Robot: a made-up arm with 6 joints.
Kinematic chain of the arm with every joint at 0, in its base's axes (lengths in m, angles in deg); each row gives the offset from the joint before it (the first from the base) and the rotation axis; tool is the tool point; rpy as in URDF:
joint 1: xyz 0 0 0.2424 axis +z
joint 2: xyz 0 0 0 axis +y
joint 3: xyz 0.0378 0 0.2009 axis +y
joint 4: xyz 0.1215 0 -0.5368 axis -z
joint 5: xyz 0 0 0 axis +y
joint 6: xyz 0.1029 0 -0.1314 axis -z
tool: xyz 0 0 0 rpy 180 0 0
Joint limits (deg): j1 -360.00..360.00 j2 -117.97..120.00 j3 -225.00..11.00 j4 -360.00..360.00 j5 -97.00..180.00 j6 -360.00..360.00
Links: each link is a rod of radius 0.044 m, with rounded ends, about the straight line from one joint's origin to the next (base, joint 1, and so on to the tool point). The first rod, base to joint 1, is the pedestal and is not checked.
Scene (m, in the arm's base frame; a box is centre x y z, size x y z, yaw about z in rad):
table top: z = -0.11
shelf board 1: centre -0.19 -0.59 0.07 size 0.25 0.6 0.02 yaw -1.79
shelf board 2: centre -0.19 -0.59 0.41 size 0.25 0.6 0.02 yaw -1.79
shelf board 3: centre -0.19 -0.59 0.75 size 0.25 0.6 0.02 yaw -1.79
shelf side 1: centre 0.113 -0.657 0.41 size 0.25 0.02 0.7 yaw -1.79
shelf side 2: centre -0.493 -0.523 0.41 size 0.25 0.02 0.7 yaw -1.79
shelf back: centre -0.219 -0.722 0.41 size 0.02 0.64 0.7 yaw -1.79
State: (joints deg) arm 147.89 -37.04 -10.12 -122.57 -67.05 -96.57
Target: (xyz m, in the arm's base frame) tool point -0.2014 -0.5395 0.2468
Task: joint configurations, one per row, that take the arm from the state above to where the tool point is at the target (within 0.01 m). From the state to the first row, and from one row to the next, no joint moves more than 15 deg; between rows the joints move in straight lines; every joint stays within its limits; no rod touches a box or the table.
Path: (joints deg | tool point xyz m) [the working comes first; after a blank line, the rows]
Joints at the target: 233.79 -13.17 -48.03 -99.16 -33.42 -96.57
Straight joint move there: clear.

1: 162.21 -33.06 -16.44 -118.67 -61.44 -96.57 | -0.3649 -0.0346 0.1330
2: 176.52 -29.08 -22.76 -114.77 -55.84 -96.57 | -0.3890 -0.1278 0.1524
3: 190.84 -25.10 -29.07 -110.87 -50.23 -96.57 | -0.3877 -0.2329 0.1735
4: 205.15 -21.12 -35.39 -106.96 -44.63 -96.57 | -0.3569 -0.3425 0.1966
5: 219.47 -17.14 -41.71 -103.06 -39.02 -96.57 | -0.2946 -0.4478 0.2211
6: 233.79 -13.17 -48.03 -99.16 -33.42 -96.57 | -0.2014 -0.5395 0.2469

